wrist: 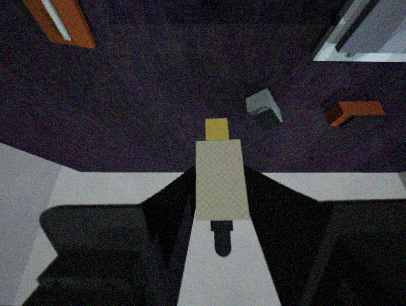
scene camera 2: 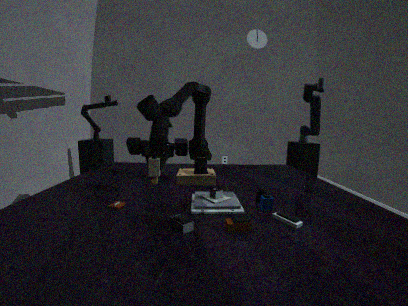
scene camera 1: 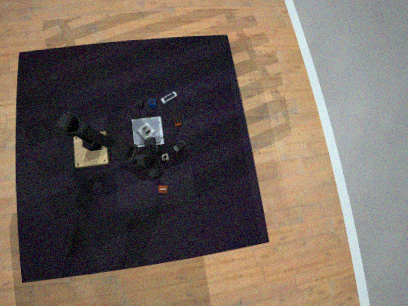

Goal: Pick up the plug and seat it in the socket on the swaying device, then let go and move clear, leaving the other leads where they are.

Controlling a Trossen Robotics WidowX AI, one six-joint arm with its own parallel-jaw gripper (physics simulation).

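Observation:
My gripper (scene camera 1: pixel 159 157) (scene camera 2: pixel 154 161) (wrist: pixel 218 171) is shut on the plug, a cream block (scene camera 1: pixel 165 157) (scene camera 2: pixel 154 168) (wrist: pixel 220 172) with a yellow tip. In scene camera 2 the plug hangs with its tip down, left of the device. A short dark stub shows at its rear in the wrist view. The device, a pale grey plate (scene camera 1: pixel 137 123) (scene camera 2: pixel 200 209) (wrist: pixel 372 42), bears a light raised square with the socket (scene camera 1: pixel 146 130) (scene camera 2: pixel 214 194). In scene camera 1 the gripper is just below the device, apart from it. The socket does not show in the wrist view.
An orange block (scene camera 1: pixel 163 189) (scene camera 2: pixel 117 204) (wrist: pixel 80 30), a grey block (scene camera 1: pixel 179 146) (scene camera 2: pixel 187 227) (wrist: pixel 260 101), another orange block (scene camera 1: pixel 177 121) (scene camera 2: pixel 237 224) (wrist: pixel 357 108), a white bar (scene camera 1: pixel 169 97) (scene camera 2: pixel 287 220) and a blue block (scene camera 1: pixel 152 102) (scene camera 2: pixel 266 203) lie around the device.

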